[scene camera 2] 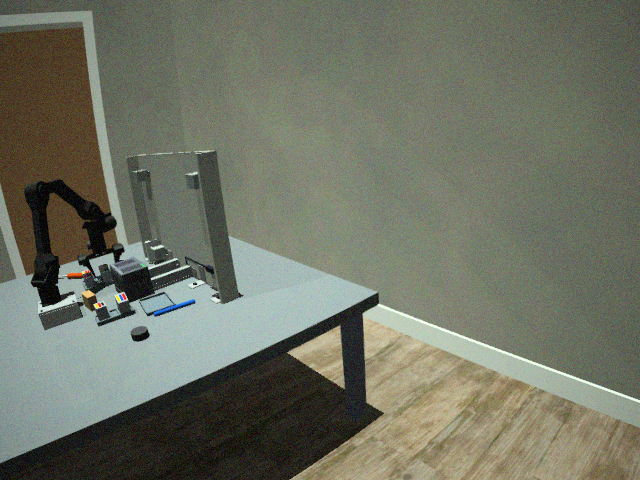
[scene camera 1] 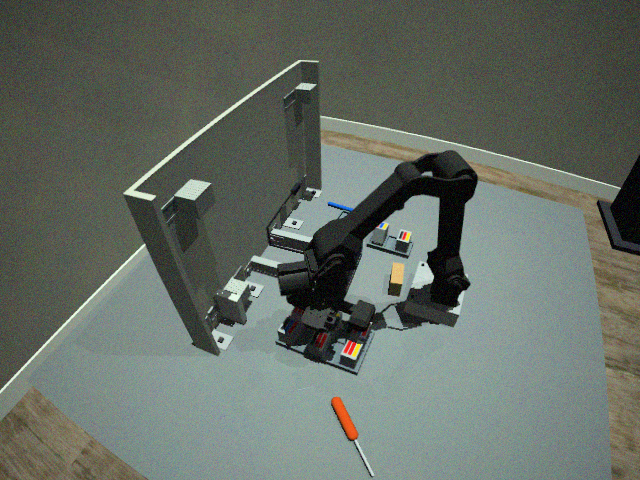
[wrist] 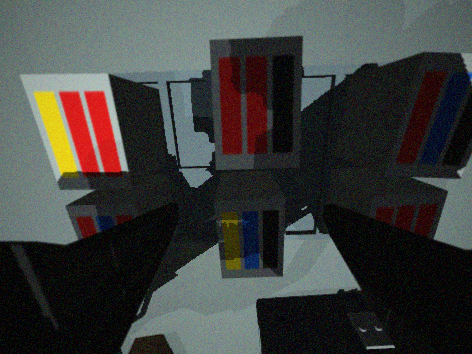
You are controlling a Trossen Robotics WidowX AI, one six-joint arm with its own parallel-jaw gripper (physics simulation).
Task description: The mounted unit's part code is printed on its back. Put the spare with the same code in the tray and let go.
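Places are measured from the arm's base along level axes (x ahead, y left, z up), in millimetres.
Where they show: gripper, fingertip midpoint: (scene camera 2: 106, 274) (wrist: 250, 210); arm's base, origin of the base link: (scene camera 2: 50, 301) (scene camera 1: 445, 294).
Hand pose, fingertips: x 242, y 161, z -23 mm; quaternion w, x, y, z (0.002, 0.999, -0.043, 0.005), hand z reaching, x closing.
Observation:
Each offset is from my fingertips to the top centre of the thing. "spot": to the spot under its first point.
My gripper (wrist: 250, 210) (scene camera 2: 103, 269) is open and empty, above the larger spare rack @[spot: 94 mm back, 32 mm left, 19 mm down] (scene camera 1: 364, 352). In the wrist view, between and beyond the fingers, spares show stripe codes: yellow-blue-black @[1 mm back, 7 mm right, 20 mm up] (wrist: 251, 242), red-red-black @[4 mm ahead, 54 mm left, 28 mm up] (wrist: 256, 105), yellow-red-red @[70 mm back, 52 mm left, 20 mm up] (wrist: 77, 130) (scene camera 1: 351, 352), red-blue-black @[80 mm ahead, 46 mm left, 20 mm up] (wrist: 432, 117), red-blue-red @[74 mm back, 3 mm right, 20 mm up] (wrist: 102, 220) and red-red-red @[74 mm ahead, 10 mm right, 20 mm up] (wrist: 407, 217). A smaller holder @[65 mm back, 340 mm right, 14 mm down] (scene camera 2: 114, 317) bears two striped spares @[31 mm back, 347 mm right, 31 mm up] (scene camera 2: 122, 303) @[102 mm back, 337 mm right, 20 mm up] (scene camera 2: 100, 310). A dark box with a slotted top (scene camera 2: 133, 277) (wrist: 305, 325), seemingly the mounted unit, stands by the rails; its back code cannot be read. A thin-rimmed tray @[spot: 26 mm ahead, 387 mm right, 22 mm down] (scene camera 2: 144, 308) lies beside it.
An upright panel (scene camera 1: 222, 149) (scene camera 2: 175, 206) with side posts stands behind the rails. A tan block @[113 mm back, 195 mm right, 18 mm up] (scene camera 1: 396, 279) (scene camera 2: 88, 300) is near the arm base. A blue rod @[105 mm ahead, 453 mm right, 20 mm down] (scene camera 1: 340, 206) (scene camera 2: 174, 307), a black puck @[43 mm back, 535 mm right, 12 mm down] (scene camera 2: 139, 333) and an orange screwdriver @[129 mm back, 221 mm left, 11 mm down] (scene camera 1: 344, 418) lie on the table.

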